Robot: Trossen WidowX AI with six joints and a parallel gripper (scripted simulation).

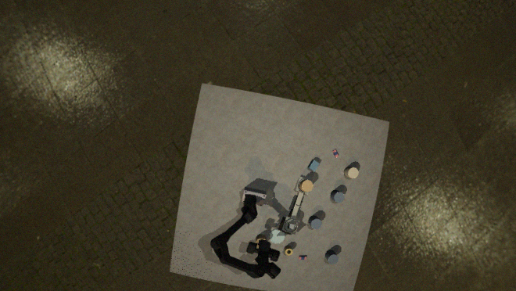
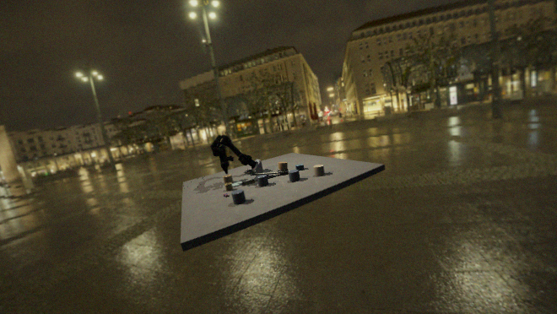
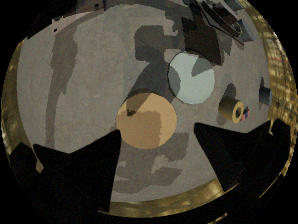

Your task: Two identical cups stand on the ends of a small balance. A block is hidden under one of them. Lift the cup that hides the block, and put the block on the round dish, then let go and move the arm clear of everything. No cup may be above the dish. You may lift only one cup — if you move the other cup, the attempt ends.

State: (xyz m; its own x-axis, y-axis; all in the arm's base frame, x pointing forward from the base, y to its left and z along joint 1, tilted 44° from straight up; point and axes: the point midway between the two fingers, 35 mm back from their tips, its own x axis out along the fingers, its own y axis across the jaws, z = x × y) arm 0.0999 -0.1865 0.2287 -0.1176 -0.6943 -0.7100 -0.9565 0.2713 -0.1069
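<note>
Right now my gripper tip is 5 cm above the cup, 2 cm to the left of it and 2 cm past it. Round my gripper tip: blue block 51 cm to the left, 29 cm ahead, 7 cm below; then pale round dish 9 cm ahead, 8 cm below, 3 cm to the left; then balance beam 25 cm to the left, 20 cm ahead, 5 cm below.
</note>
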